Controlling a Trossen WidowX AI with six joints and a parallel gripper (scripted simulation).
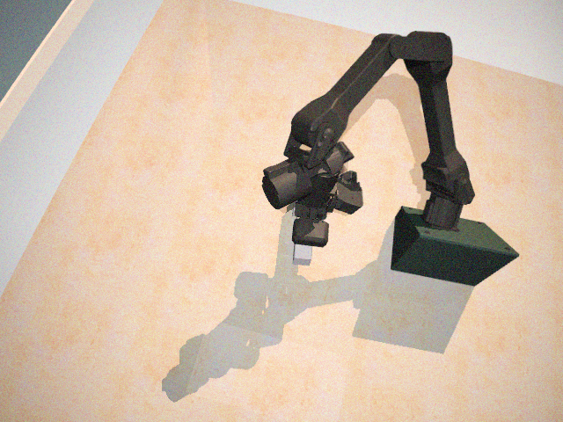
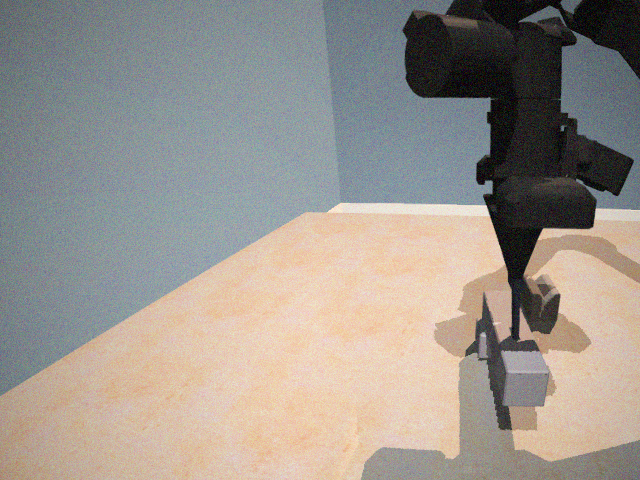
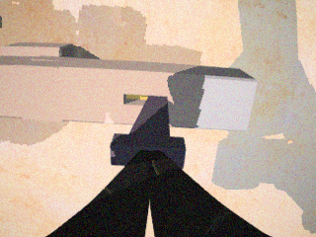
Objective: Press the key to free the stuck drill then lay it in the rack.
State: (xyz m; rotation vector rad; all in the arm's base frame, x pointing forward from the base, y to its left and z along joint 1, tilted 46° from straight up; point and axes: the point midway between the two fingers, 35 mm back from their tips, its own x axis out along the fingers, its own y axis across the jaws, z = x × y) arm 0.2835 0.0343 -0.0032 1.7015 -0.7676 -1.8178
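My gripper tip is now 30 mm above the dark key. The rest, counted from my gripper tip: drill (80 mm below, 50 mm to the right); then rack (200 mm to the right, 120 mm below, 80 mm behind).
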